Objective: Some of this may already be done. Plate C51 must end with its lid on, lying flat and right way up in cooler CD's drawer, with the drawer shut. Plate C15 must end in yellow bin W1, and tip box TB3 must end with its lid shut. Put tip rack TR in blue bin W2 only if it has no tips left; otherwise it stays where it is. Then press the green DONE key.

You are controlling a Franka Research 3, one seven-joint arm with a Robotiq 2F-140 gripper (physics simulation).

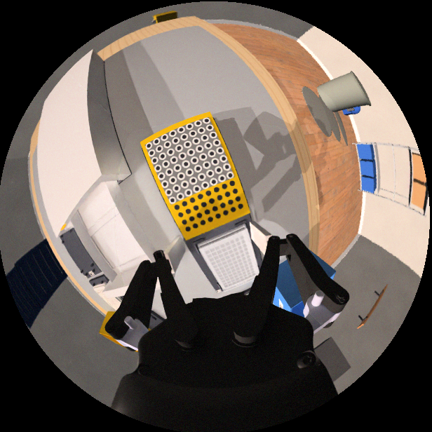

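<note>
A yellow tip rack [196, 172] stands in the middle. White-ringed tips fill most of its holes; the rows nearest the gripper are bare dark holes. A pale plate [230, 260] with a fine grid of wells lies flat on a dark base beside the rack; its label is not readable, and I cannot tell whether a lid is on it. My gripper [216, 236] is open and empty, its fingertips apart on either side of the plate. A blue bin [291, 284] shows partly behind the right finger, and a yellow bin [107, 326] behind the left linkage. The DONE key does not show.
A large white unit [65, 130] stands on the left, with a pale open tray-like part [111, 227] and a dark panel [77, 252] near it. The table's wooden edge [300, 135] runs along the right. Beyond it are a grey-green tub [342, 92] and blue drawers [367, 168].
</note>
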